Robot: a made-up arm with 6 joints. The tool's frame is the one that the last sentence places.
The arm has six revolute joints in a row. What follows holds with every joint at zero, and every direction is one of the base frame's. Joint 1 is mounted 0.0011 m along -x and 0.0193 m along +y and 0.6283 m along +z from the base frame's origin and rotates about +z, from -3.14 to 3.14 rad. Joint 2 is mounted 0.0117 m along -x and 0.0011 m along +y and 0.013 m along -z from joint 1 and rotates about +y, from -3.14 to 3.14 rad. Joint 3 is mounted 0.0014 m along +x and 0.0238 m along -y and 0.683 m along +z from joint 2 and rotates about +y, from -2.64 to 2.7 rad. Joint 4 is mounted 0.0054 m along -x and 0.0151 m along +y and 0.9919 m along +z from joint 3 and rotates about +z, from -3.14 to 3.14 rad. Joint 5 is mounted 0.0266 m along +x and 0.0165 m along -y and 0.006 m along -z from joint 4 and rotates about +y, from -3.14 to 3.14 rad. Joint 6 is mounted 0.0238 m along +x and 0.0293 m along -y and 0.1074 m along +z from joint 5 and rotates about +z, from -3.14 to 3.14 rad. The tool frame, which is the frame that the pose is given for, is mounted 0.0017 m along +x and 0.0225 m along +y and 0.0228 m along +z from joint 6; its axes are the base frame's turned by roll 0.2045, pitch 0.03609 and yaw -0.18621 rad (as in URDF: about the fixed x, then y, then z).
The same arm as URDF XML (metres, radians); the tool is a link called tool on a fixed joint. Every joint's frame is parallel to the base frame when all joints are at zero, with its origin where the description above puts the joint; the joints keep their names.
<robot name="arm">
<joint name="joint 1" type="revolute"><parent link="base"/><child link="link1"/><origin xyz="-0.0011 0.0193 0.6283"/><axis xyz="0 0 1"/><limit lower="-3.14" upper="3.14"/></joint>
<joint name="joint 2" type="revolute"><parent link="link1"/><child link="link2"/><origin xyz="-0.0117 0.0011 -0.013"/><axis xyz="0 1 0"/><limit lower="-3.14" upper="3.14"/></joint>
<joint name="joint 3" type="revolute"><parent link="link2"/><child link="link3"/><origin xyz="0.0014 -0.0238 0.683"/><axis xyz="0 1 0"/><limit lower="-2.64" upper="2.7"/></joint>
<joint name="joint 4" type="revolute"><parent link="link3"/><child link="link4"/><origin xyz="-0.0054 0.0151 0.9919"/><axis xyz="0 0 1"/><limit lower="-3.14" upper="3.14"/></joint>
<joint name="joint 5" type="revolute"><parent link="link4"/><child link="link5"/><origin xyz="0.0266 -0.0165 -0.006"/><axis xyz="0 1 0"/><limit lower="-3.14" upper="3.14"/></joint>
<joint name="joint 6" type="revolute"><parent link="link5"/><child link="link6"/><origin xyz="0.0238 -0.0293 0.1074"/><axis xyz="0 0 1"/><limit lower="-3.14" upper="3.14"/></joint>
<joint name="tool_joint" type="fixed"><parent link="link6"/><child link="tool"/><origin xyz="0.0017 0.0225 0.0228" rpy="0.2045 0.0361 -0.1862"/></joint>
<link name="base"/>
<link name="link1"/>
<link name="link2"/>
<link name="link3"/>
<link name="link4"/>
<link name="link5"/>
<link name="link6"/>
<link name="tool"/>
</robot>

